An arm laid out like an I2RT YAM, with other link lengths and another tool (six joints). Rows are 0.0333 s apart.
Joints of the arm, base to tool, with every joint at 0 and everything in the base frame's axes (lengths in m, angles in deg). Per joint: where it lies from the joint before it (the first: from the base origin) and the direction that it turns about. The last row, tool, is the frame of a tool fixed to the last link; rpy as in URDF.
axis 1: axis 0 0 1 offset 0 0 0.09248
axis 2: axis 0 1 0 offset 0.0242 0.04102 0.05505
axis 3: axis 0 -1 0 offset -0.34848 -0.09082 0
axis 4: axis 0 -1 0 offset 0.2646 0.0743 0.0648
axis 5: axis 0 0 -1 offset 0.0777 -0.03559 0.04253
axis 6: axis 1 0 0 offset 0.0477 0 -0.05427
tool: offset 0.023 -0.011 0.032 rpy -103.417 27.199 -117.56
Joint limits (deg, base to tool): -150..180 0..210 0..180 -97..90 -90..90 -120..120
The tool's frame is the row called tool.
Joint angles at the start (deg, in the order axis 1, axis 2, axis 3, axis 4, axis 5, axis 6):
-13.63, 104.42, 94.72, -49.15, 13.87, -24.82
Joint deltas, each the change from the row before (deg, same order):
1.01, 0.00, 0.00, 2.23, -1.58, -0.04
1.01, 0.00, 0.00, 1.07, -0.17, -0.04
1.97, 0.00, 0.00, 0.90, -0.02, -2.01
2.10, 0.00, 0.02, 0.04, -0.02, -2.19
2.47, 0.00, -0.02, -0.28, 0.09, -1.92
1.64, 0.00, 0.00, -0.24, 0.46, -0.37
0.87, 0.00, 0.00, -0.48, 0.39, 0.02
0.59, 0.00, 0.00, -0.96, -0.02, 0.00
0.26, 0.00, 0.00, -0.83, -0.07, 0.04
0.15, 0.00, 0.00, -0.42, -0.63, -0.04
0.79, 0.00, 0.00, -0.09, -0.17, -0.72
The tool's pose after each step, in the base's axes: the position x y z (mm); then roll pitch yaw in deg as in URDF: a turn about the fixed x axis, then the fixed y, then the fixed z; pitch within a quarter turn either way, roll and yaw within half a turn. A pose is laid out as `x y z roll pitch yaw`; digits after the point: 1 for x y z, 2 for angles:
465.6 -127.5 393.2 -140.79 -26.83 -129.04
469.8 -119.5 395.0 -139.79 -26.24 -128.35
475.6 -102.4 396.4 -138.76 -27.03 -125.21
479.3 -83.7 396.2 -138.59 -28.31 -121.44
481.9 -61.9 395.3 -138.81 -29.65 -117.38
482.9 -48.4 394.8 -138.90 -30.31 -115.66
482.6 -41.5 394.0 -139.27 -30.77 -114.84
481.2 -36.5 392.4 -140.32 -31.12 -113.70
479.7 -34.2 390.9 -141.25 -31.35 -112.95
479.1 -32.1 390.1 -141.93 -31.02 -112.08
479.3 -24.9 389.8 -142.10 -31.32 -110.52

